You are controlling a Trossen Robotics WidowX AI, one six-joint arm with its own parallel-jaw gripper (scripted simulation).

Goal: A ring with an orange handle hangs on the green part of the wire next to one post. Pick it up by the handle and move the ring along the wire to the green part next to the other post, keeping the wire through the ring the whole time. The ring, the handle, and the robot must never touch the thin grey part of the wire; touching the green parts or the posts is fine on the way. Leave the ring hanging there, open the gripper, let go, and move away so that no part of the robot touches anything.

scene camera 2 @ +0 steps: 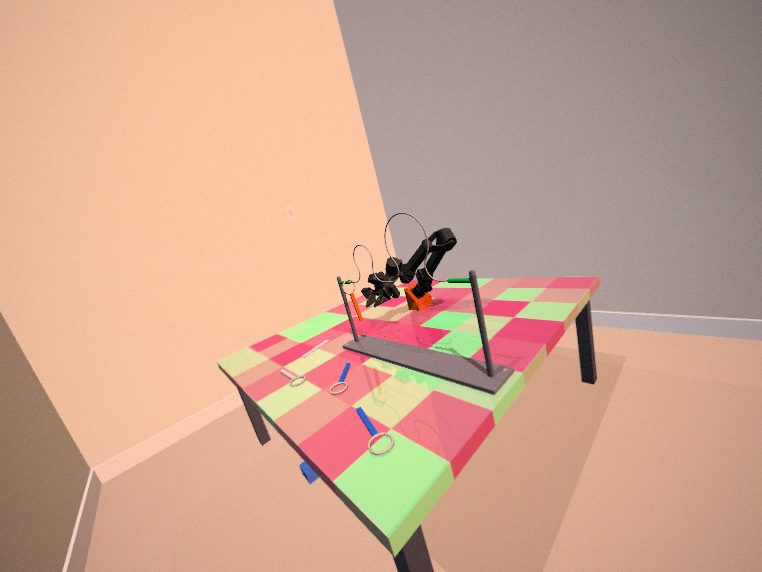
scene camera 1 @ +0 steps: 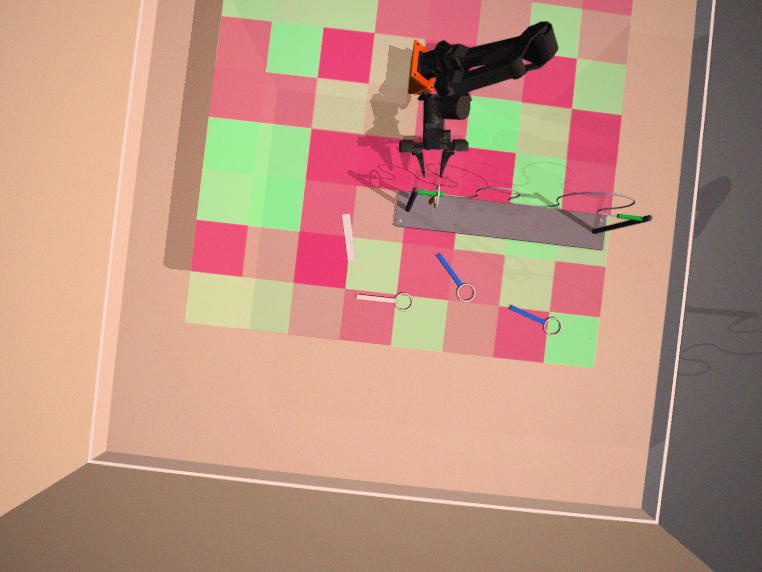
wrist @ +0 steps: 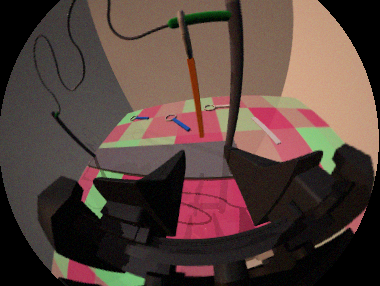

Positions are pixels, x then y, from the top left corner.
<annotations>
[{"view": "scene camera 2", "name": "gripper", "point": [370, 306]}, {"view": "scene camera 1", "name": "gripper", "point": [432, 177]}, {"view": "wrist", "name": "gripper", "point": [204, 151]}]
</annotations>
